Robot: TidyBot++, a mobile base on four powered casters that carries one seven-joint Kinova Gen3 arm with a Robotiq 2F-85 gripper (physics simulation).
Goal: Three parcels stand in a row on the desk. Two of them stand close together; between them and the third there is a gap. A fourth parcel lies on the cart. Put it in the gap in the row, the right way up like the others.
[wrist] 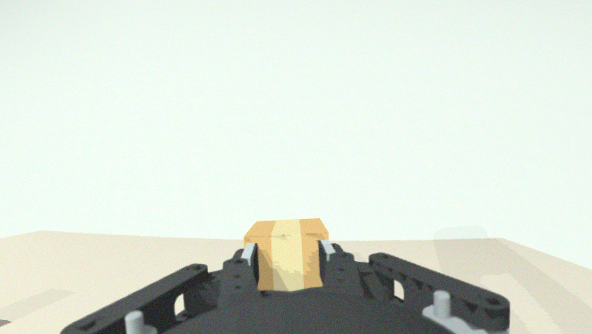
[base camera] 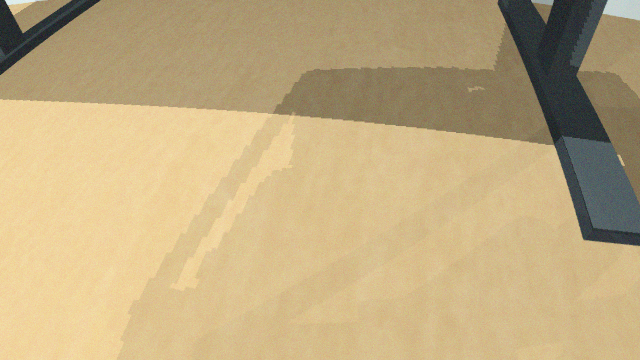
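A brown cardboard parcel with a pale tape stripe down its middle is between the fingertips in the wrist view, low in the centre. My gripper is shut on it, one finger pad on each side. The parcel's lower part is hidden behind the gripper body. The three parcels of the row and the gap do not show in either view. The cart does not show as such. Neither gripper nor parcel shows in the base camera view.
In the base camera view a dark leg frame with a flat foot stands on the tan floor at the right. Another dark bar is at the upper left. Shadows cross the floor. A pale surface stretches behind the gripper in the wrist view.
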